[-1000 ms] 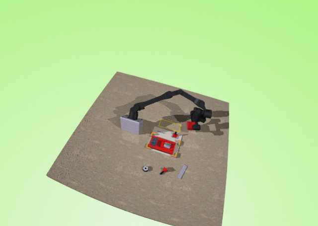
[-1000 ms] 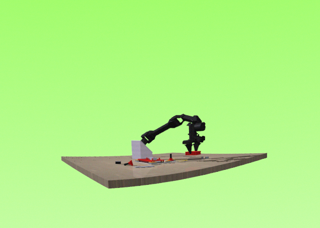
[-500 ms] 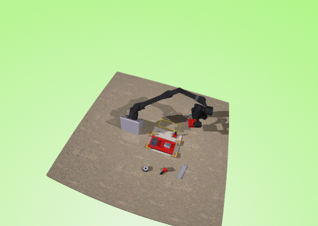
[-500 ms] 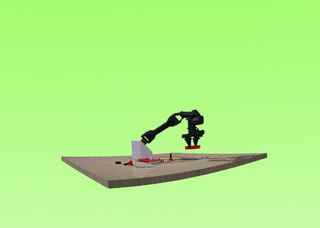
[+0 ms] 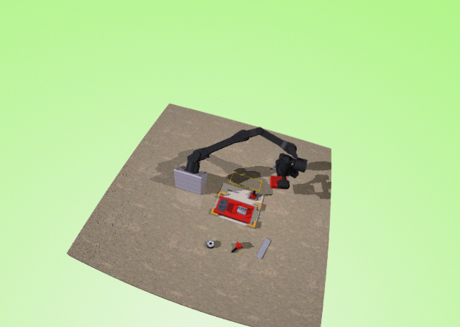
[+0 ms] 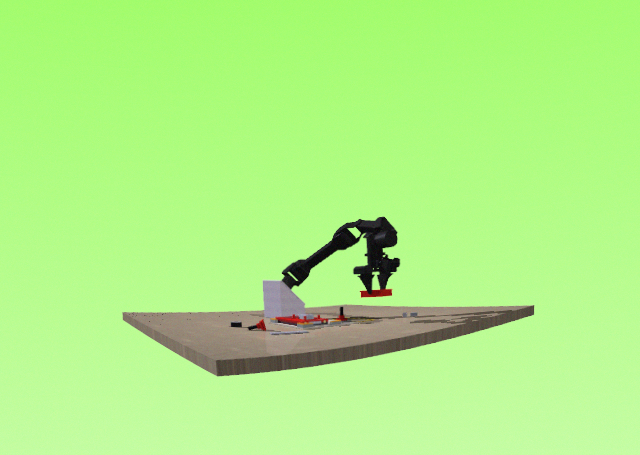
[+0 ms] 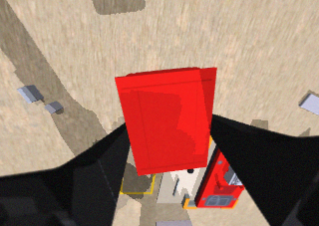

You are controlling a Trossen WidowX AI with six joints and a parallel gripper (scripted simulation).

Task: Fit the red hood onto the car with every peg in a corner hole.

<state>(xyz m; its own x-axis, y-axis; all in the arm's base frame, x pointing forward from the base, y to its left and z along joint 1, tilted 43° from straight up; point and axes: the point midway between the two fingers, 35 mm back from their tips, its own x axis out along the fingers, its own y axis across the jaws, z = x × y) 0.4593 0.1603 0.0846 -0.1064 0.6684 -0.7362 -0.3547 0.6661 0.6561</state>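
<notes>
Now: gripper tip 210 mm to the left of the grey engine block, 130 mm past it and 80 mm above it. From my gripper tip the other things lie so: small wheel (460 mm to the right, 200 mm behind, 100 mm below); then red hood (right at my gripper tip).
</notes>
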